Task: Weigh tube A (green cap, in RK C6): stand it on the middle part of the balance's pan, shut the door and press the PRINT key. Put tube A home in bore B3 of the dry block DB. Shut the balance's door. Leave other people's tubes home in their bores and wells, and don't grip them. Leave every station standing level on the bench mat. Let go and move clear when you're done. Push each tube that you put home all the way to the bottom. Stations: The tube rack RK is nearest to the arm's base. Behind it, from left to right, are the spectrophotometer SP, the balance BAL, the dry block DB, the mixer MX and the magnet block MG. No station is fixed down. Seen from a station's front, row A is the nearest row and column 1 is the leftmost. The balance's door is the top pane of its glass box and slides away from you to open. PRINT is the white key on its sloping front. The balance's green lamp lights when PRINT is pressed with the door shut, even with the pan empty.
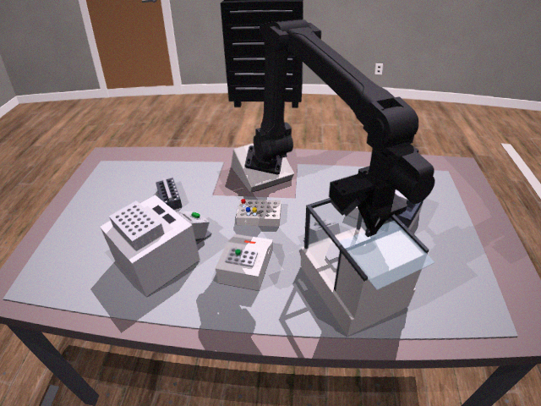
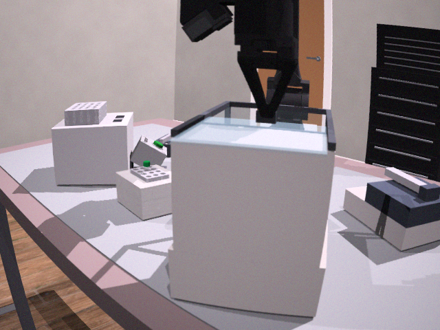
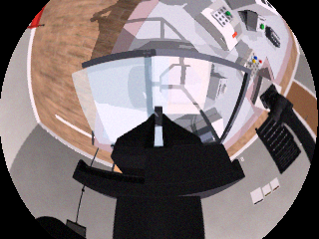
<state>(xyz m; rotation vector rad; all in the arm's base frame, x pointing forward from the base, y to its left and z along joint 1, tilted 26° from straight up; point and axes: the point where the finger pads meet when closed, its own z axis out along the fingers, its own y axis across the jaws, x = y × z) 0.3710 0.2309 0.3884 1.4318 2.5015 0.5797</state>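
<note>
The glass door pane is 30 mm ahead of my hand, 10 mm to the left of it and 10 mm below it. Also, from my hand: dry block: 50 mm behind, 300 mm to the right, 190 mm below; then spectrophotometer: 310 mm behind, 80 mm to the left, 160 mm below; then tube rack RK: 250 mm behind, 300 mm to the right, 210 mm below.
</note>
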